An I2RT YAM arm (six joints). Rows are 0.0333 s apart.
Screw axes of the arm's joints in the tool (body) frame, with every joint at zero. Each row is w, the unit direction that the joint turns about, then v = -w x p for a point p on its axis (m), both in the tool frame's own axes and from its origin. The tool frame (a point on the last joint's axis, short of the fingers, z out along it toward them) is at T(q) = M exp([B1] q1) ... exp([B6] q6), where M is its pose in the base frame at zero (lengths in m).
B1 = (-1, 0, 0, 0.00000, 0.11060, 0.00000)
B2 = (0, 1, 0, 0.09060, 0.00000, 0.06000)
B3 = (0, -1, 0, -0.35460, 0.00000, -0.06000)
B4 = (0, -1, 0, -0.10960, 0.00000, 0.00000)
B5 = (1, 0, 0, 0.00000, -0.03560, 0.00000)
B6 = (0, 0, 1, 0.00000, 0.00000, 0.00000)
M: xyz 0.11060 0.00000 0.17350 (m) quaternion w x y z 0.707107 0 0.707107 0
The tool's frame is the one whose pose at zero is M.
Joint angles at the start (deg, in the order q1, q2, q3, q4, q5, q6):
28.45, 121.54, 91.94, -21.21, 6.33, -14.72
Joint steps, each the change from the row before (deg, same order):
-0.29, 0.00, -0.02, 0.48, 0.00, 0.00
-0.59, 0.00, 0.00, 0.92, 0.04, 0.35
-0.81, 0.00, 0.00, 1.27, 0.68, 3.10
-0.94, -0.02, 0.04, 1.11, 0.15, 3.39
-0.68, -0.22, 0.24, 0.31, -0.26, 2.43
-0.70, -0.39, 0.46, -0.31, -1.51, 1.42
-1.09, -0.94, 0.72, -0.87, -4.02, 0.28
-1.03, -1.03, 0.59, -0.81, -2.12, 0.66
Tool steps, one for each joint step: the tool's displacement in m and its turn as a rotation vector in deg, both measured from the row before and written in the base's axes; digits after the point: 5 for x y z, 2 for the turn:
0.00169, -0.00179, 0.00047, 0.22, -0.41, -0.29
0.00343, -0.00370, 0.00113, 0.62, -0.76, -0.88
0.00478, -0.00553, 0.00163, 2.09, -0.76, -3.57
0.00489, -0.00637, 0.00182, 2.64, -0.47, -3.52
0.00300, -0.00465, 0.00347, 2.13, -0.17, -2.25
0.00222, -0.00436, 0.00519, 2.17, 0.24, -0.66
0.00186, -0.00635, 0.01025, 3.12, 0.50, 1.54
0.00136, -0.00726, 0.01041, 2.12, 0.01, 0.02

